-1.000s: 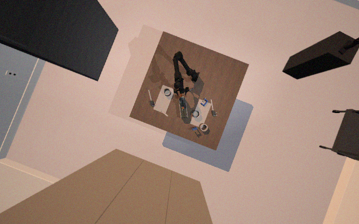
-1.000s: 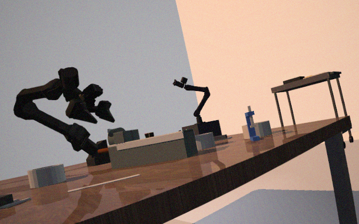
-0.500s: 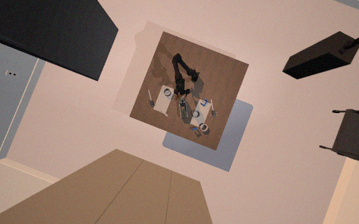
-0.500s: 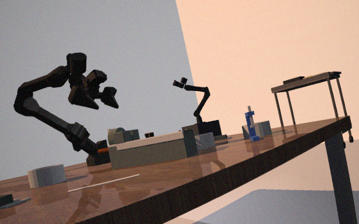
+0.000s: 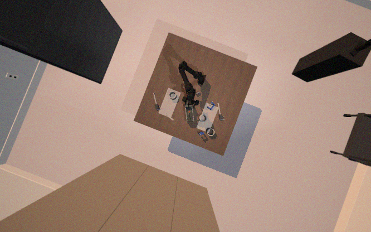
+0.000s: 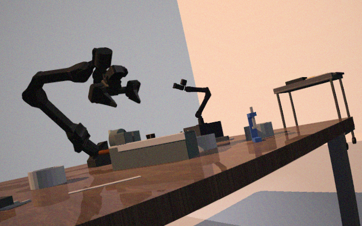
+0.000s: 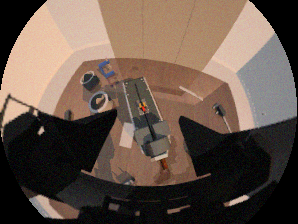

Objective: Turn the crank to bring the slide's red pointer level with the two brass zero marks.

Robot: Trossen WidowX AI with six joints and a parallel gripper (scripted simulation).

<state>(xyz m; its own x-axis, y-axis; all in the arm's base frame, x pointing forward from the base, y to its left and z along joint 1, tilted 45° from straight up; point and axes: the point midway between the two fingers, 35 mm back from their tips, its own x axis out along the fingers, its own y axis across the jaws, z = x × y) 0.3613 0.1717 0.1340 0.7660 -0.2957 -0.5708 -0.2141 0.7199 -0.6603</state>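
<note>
The crank handle lies 14 cm below my gripper tip, 9 cm behind it and 8 cm to the right of it. Also, from my gripper tip: red pointer: 11 cm below, 4 cm ahead, 3 cm to the left; then thin white rod: 23 cm ahead, 20 cm below, 18 cm to the right.
</note>
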